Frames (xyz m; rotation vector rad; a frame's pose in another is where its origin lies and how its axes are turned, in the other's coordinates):
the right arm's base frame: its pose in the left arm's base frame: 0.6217 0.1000 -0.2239 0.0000 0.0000 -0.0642
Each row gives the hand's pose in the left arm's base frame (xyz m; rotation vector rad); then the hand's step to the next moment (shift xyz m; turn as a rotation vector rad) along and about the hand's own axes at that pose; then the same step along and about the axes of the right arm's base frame.
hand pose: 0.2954 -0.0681 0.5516 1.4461 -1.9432 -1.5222
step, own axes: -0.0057 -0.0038 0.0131 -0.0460 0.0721 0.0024
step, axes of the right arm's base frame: -0.0055 0.0120 -0.0066 -0.0207 0.0338 0.0758
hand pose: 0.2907 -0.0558 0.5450 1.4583 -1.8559 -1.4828
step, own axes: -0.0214 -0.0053 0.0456 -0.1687 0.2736 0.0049
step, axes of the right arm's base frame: -0.0264 0.0402 -0.0158 -0.0772 0.1212 0.2876
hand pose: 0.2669 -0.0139 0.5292 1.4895 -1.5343 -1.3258
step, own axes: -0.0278 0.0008 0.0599 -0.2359 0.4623 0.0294
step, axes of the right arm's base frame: -0.0531 0.0374 -0.0119 -0.1557 0.1608 0.4692
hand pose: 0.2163 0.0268 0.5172 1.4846 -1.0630 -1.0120
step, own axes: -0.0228 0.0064 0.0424 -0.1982 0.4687 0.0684
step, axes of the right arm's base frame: -0.0479 0.0076 0.0019 -0.1810 0.1123 0.4672
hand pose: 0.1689 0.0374 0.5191 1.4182 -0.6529 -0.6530
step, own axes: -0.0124 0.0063 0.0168 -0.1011 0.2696 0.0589
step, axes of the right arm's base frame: -0.0205 -0.0030 0.0068 -0.1086 0.0416 0.2699
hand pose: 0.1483 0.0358 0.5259 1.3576 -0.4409 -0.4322
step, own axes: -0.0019 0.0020 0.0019 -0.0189 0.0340 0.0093
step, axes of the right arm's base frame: -0.0025 -0.0004 0.0022 -0.0200 0.0066 0.0340
